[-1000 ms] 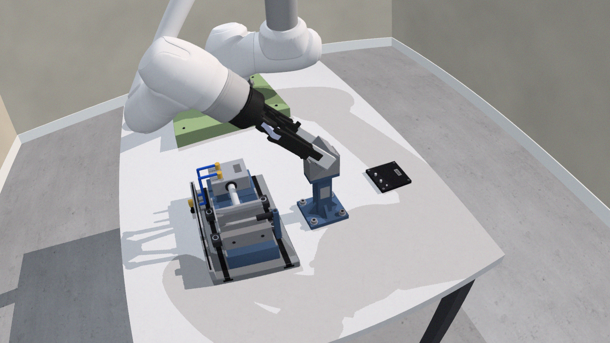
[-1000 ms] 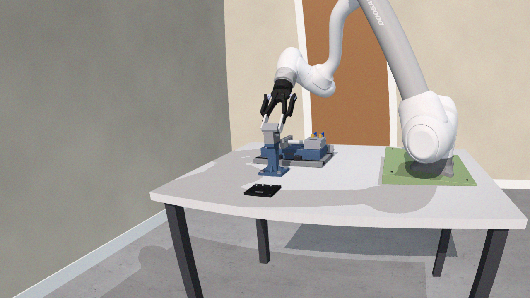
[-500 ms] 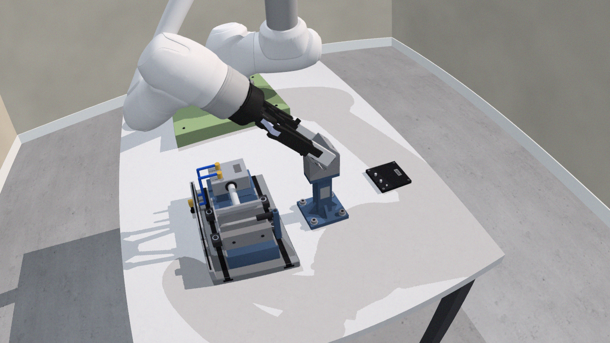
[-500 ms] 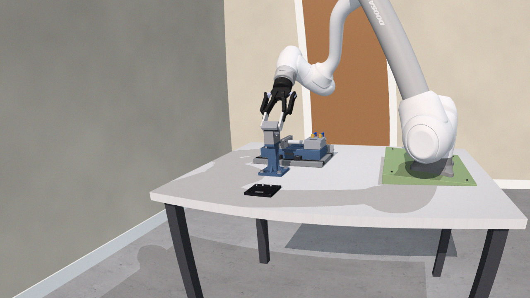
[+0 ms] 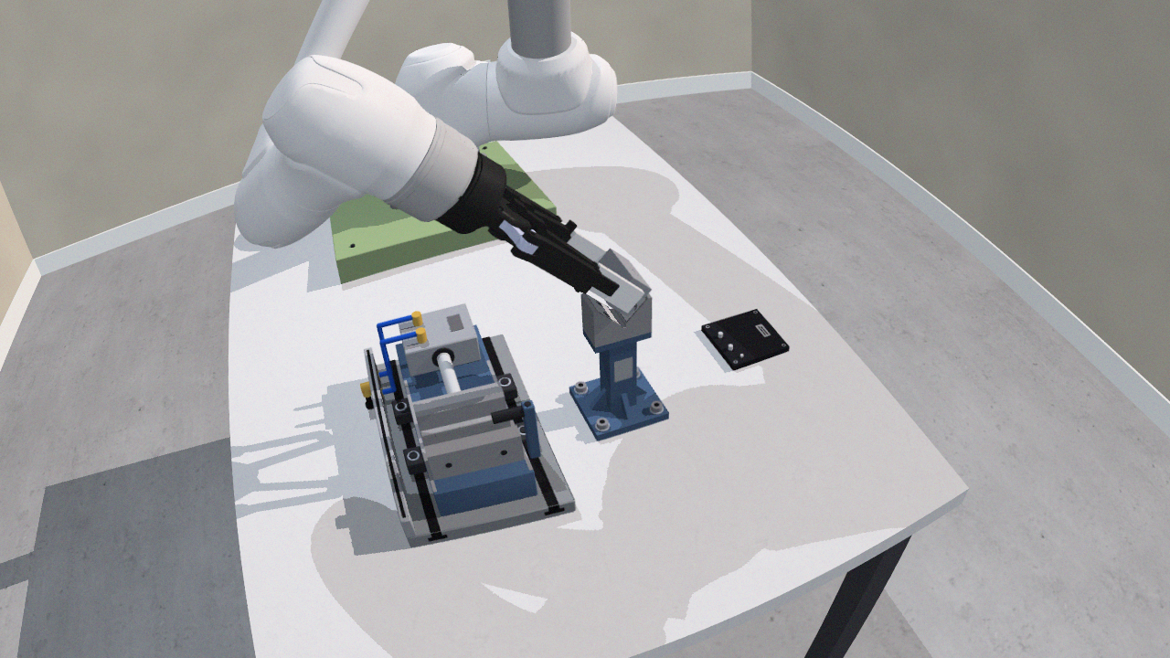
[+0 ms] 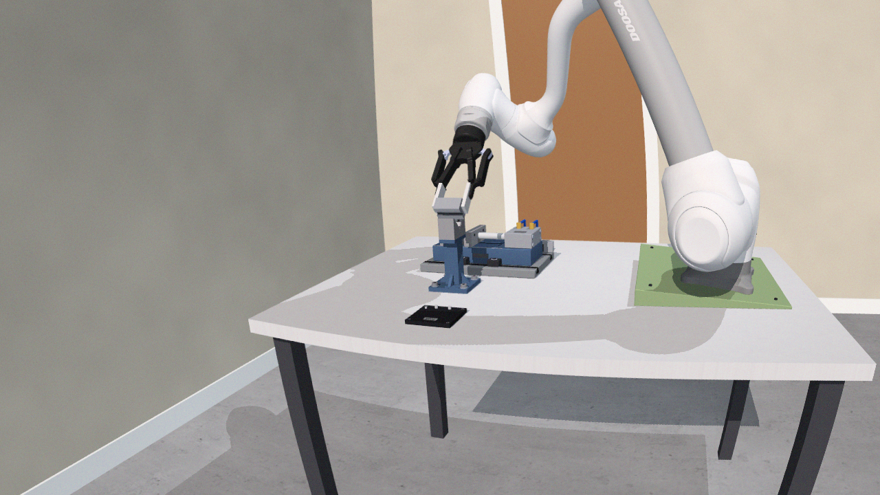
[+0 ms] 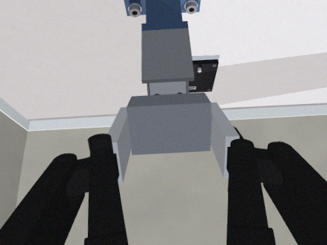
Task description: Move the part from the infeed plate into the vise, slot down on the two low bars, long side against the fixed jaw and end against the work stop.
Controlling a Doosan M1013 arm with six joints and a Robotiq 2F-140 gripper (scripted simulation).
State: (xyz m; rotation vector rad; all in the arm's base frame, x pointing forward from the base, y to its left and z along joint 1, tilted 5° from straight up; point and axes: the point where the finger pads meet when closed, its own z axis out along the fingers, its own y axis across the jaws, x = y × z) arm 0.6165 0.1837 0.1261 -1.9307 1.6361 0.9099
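My gripper is now 140 mm above the blue v-block stand and 10 mm to the right of it. From my hand the other things lie so: part: 20 mm to the left, 20 mm below; blue work stop post: 140 mm below, 90 mm to the right, 70 mm ahead; work stop: 120 mm to the right, 110 mm below, 80 mm ahead.
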